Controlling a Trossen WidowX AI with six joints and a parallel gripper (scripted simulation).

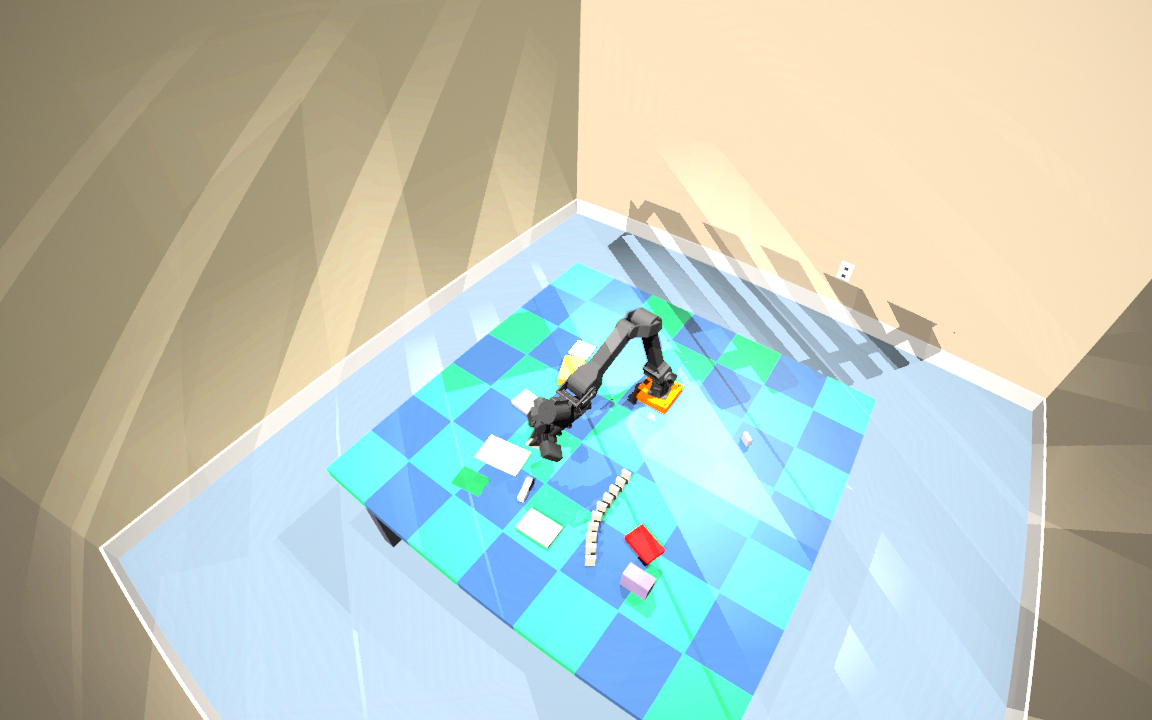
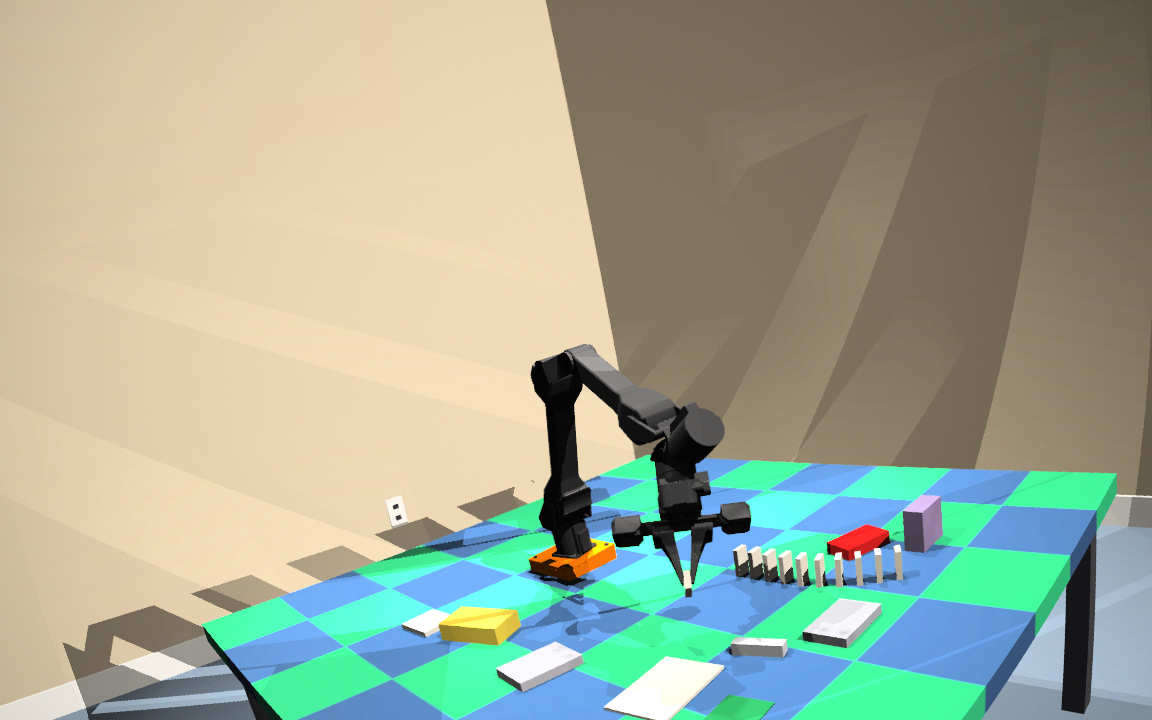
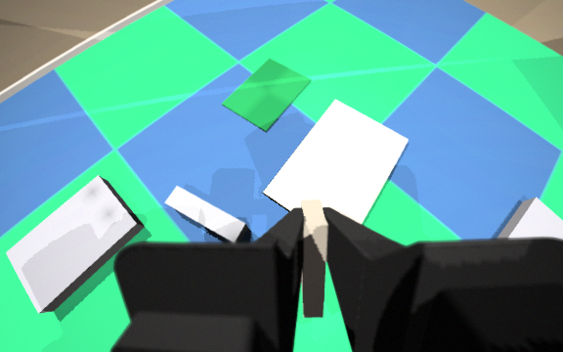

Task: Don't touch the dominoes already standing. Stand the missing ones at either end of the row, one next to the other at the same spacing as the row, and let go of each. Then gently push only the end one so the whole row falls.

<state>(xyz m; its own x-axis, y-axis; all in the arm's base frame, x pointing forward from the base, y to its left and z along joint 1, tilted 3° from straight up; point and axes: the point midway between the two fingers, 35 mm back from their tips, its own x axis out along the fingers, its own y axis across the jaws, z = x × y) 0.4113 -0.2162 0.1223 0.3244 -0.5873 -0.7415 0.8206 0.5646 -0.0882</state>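
The cream sheet lies 1 cm ahead of my gripper tip, 9 cm to the right of it and 11 cm below it. Also, from my gripper tip: green sheet (13 cm ahead, 13 cm to the right, 11 cm below); then grey bar (8 cm ahead, 3 cm to the left, 10 cm below); then yellow block (38 cm behind, 6 cm to the right, 10 cm below).
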